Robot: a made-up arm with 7 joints.
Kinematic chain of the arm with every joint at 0, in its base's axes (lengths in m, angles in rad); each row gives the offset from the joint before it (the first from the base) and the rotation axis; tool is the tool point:
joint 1: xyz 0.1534 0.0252 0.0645 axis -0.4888 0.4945 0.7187
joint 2: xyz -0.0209 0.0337 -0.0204 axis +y
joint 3: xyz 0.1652 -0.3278 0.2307 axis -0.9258 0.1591 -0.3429
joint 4: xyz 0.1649 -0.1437 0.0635 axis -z
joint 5: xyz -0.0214 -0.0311 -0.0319 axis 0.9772 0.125 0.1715
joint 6: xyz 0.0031 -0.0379 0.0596 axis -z
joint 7: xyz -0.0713 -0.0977 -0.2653 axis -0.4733 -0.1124 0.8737
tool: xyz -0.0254 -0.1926 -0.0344
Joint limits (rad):
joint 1: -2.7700..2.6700
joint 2: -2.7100..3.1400
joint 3: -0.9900..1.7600
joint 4: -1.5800..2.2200
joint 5: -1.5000..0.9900
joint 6: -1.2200..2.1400
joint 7: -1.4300..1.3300
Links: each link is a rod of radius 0.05 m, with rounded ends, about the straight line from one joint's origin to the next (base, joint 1, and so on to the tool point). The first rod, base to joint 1, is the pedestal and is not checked.
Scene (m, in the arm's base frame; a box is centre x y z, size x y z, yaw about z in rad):
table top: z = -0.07
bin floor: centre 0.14 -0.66 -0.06 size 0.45 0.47 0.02 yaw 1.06
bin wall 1: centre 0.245 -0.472 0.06 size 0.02 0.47 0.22 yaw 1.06
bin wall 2: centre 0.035 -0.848 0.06 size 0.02 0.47 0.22 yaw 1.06
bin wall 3: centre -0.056 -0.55 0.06 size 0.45 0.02 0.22 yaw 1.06
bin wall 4: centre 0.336 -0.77 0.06 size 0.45 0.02 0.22 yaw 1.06
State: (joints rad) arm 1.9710 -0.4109 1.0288 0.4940 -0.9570 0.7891 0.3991
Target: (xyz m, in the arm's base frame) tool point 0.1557 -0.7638 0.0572
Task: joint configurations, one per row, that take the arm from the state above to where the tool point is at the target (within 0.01 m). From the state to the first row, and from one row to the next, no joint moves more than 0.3 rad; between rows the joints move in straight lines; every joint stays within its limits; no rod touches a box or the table.
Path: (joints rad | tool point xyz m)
1: 1.8380 -0.6861 1.0176 0.4463 -0.9357 0.7576 0.3601 | 0.4929 0.1351 0.5708
2: 1.7049 -0.9613 1.0065 0.3987 -0.9143 0.7260 0.3211 | 0.4665 -0.0696 0.6279
3: 1.5719 -1.2365 0.9953 0.3510 -0.8930 0.6945 0.2820 | 0.4078 -0.2785 0.6203
4: 1.4388 -1.5117 0.9841 0.3034 -0.8717 0.6629 0.2430 | 0.3296 -0.4677 0.5472
5: 1.3058 -1.7869 0.9729 0.2557 -0.8503 0.6314 0.2040 | 0.2498 -0.6180 0.4169
6: 1.1727 -2.0621 0.9618 0.2081 -0.8290 0.5999 0.1650 | 0.1866 -0.7176 0.2461
7: 1.0397 -2.3373 0.9506 0.1604 -0.8076 0.5683 0.1259 | 0.1557 -0.7638 0.0572

